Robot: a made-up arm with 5 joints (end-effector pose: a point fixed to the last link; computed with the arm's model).
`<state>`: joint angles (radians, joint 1 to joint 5).
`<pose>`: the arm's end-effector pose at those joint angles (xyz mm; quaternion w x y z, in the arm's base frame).
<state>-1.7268 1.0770 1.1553 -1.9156 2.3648</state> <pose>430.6 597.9 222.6 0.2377 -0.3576 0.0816 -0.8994</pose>
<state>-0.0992 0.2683 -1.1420 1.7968 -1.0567</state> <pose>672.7 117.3 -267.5 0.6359 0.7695 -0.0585 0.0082</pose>
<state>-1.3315 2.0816 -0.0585 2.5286 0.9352</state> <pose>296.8 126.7 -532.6 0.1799 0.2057 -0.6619 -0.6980</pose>
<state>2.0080 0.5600 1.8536 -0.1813 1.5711</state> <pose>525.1 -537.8 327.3 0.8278 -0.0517 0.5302 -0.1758</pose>
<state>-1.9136 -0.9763 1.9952 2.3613 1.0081</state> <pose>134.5 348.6 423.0 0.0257 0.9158 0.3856 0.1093</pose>
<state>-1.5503 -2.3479 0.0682 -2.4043 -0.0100</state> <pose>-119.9 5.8 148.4 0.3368 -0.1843 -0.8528 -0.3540</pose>
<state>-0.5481 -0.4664 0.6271 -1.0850 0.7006</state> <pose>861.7 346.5 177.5 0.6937 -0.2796 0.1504 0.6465</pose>
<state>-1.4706 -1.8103 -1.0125 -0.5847 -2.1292</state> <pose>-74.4 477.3 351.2 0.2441 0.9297 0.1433 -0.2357</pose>
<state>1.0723 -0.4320 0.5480 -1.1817 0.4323</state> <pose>829.5 61.6 -77.5 0.2959 -0.7996 0.4342 0.2907</pose>
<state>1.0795 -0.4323 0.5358 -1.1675 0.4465</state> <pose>832.1 57.1 -77.1 0.2991 -0.7969 0.4365 0.2914</pose>
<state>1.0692 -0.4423 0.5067 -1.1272 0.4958</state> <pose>838.9 51.9 -82.0 0.3155 -0.7811 0.4435 0.3061</pose>
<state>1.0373 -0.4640 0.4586 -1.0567 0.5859</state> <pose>849.5 47.8 -96.1 0.3452 -0.7475 0.4542 0.3402</pose>
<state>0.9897 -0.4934 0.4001 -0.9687 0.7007</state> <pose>859.9 49.6 -121.0 0.3785 -0.6994 0.4634 0.3910</pose>
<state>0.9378 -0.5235 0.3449 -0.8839 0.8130</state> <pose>866.2 60.6 -151.1 0.4046 -0.6473 0.4665 0.4468</pose>
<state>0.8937 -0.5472 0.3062 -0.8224 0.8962</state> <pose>867.5 76.6 -176.3 0.4193 -0.6054 0.4644 0.4919</pose>
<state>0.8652 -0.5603 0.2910 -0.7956 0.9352</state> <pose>866.4 89.1 -189.2 0.4251 -0.5837 0.4614 0.5155</pose>
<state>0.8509 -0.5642 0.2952 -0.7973 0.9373</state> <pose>865.0 94.9 -191.1 0.4263 -0.5798 0.4601 0.5201</pose>
